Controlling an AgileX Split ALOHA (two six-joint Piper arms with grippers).
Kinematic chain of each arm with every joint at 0, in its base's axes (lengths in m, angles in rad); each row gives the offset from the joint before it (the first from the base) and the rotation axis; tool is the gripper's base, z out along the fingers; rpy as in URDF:
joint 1: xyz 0 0 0.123 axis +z
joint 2: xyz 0 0 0 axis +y
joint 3: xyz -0.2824 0 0.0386 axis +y
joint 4: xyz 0.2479 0 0.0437 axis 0.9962 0 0.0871
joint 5: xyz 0 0 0 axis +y
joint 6: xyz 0.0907 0 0.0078 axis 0.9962 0 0.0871
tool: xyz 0 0 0 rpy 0 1.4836 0
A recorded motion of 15 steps. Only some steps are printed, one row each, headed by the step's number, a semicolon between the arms.
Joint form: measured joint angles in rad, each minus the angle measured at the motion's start. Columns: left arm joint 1, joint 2, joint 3, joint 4, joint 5, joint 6; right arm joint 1, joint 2, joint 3, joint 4, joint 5, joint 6.
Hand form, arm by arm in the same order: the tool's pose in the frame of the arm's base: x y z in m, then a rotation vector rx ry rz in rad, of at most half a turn. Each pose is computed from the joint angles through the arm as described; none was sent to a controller.
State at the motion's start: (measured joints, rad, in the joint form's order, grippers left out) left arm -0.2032 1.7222 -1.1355 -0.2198 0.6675 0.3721; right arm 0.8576 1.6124 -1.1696 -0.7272 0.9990 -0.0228
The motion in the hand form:
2: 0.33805 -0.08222 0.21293 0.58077 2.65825 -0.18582; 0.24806 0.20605 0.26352 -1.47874 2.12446 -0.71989
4: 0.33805 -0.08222 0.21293 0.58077 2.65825 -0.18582; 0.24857 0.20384 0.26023 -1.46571 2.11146 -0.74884
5: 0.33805 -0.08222 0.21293 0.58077 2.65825 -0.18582; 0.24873 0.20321 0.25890 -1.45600 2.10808 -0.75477
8: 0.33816 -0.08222 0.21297 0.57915 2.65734 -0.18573; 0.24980 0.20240 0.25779 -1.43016 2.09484 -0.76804
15: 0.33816 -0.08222 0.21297 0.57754 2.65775 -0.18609; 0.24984 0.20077 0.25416 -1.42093 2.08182 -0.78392
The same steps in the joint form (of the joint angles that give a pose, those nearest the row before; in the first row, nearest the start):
2: 0.0000 0.0000 0.0000 0.0000 0.0000 0.0000; 0.0000 0.0000 0.0162 -0.0367 -0.0061 0.0294
4: 0.0000 0.0000 0.0000 0.0000 0.0000 0.0000; 0.0000 0.0000 0.0359 -0.0758 -0.0142 0.0622
5: 0.0000 0.0000 0.0000 0.0000 0.0000 0.0000; 0.0000 0.0000 0.0437 -0.0898 -0.0196 0.0791
8: 0.0000 0.0000 0.0000 0.0000 -0.0013 -0.0009; 0.0000 0.0000 0.0546 -0.1246 -0.0305 0.1174
15: 0.0000 0.0000 0.0000 0.0000 -0.0013 -0.0021; 0.0000 0.0000 0.0747 -0.1572 -0.0427 0.1485

